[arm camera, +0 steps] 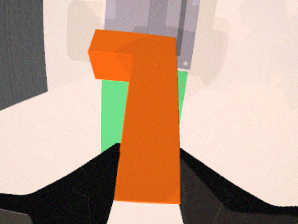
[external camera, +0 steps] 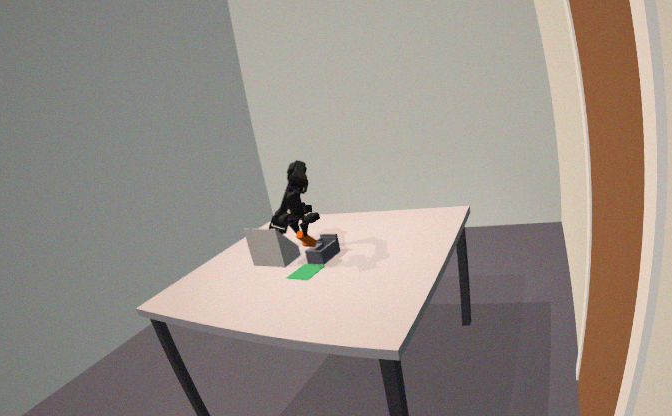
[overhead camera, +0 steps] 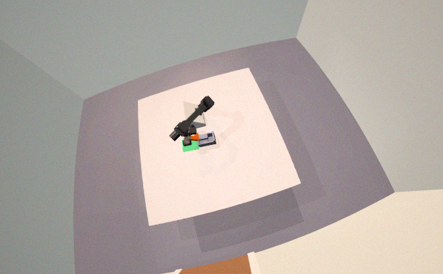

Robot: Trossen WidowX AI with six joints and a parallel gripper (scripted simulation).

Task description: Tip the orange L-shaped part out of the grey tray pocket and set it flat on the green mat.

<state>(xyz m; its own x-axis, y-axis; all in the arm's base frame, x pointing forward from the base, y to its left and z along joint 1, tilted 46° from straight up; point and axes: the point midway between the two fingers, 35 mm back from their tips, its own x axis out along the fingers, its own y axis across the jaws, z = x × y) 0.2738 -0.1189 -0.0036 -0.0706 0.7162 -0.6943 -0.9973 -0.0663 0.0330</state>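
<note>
Right now my gripper tip is 3 cm to the left of the green mat and 17 cm above it. The rest, counted from my gripper tip: orange L-shaped part (2 cm behind, 3 cm to the left, 3 cm below).
</note>
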